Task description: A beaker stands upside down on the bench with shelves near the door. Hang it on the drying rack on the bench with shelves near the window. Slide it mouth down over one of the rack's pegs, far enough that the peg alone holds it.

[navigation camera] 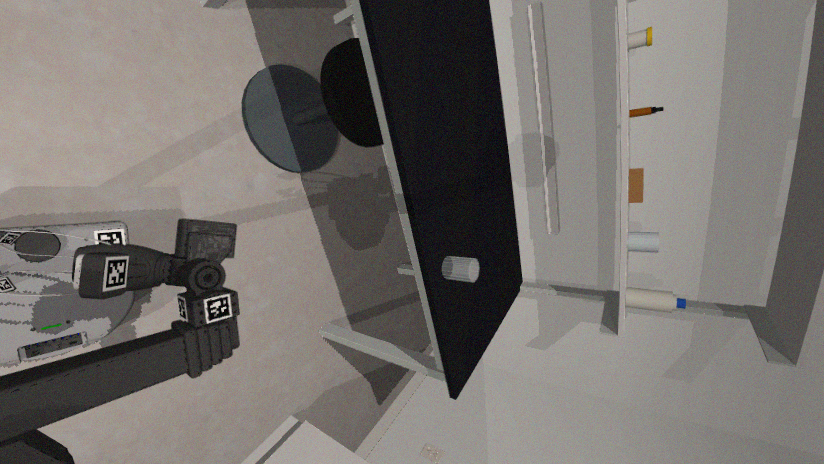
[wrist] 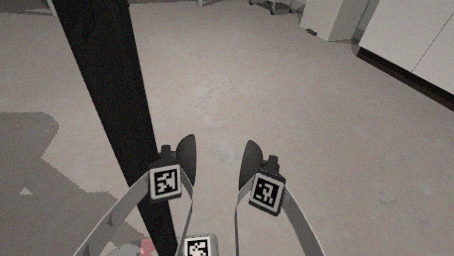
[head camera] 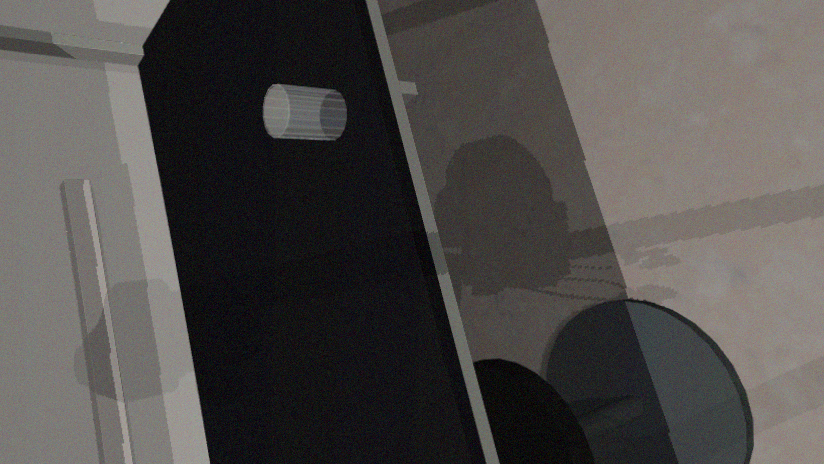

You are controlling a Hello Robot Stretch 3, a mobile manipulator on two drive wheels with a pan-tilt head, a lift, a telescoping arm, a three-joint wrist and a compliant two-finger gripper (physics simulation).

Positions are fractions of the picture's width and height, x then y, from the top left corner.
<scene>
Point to my gripper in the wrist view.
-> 0.48, 0.60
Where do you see a clear glass beaker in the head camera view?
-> At 0.36, 0.24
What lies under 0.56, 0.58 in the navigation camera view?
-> A clear glass beaker.
</scene>
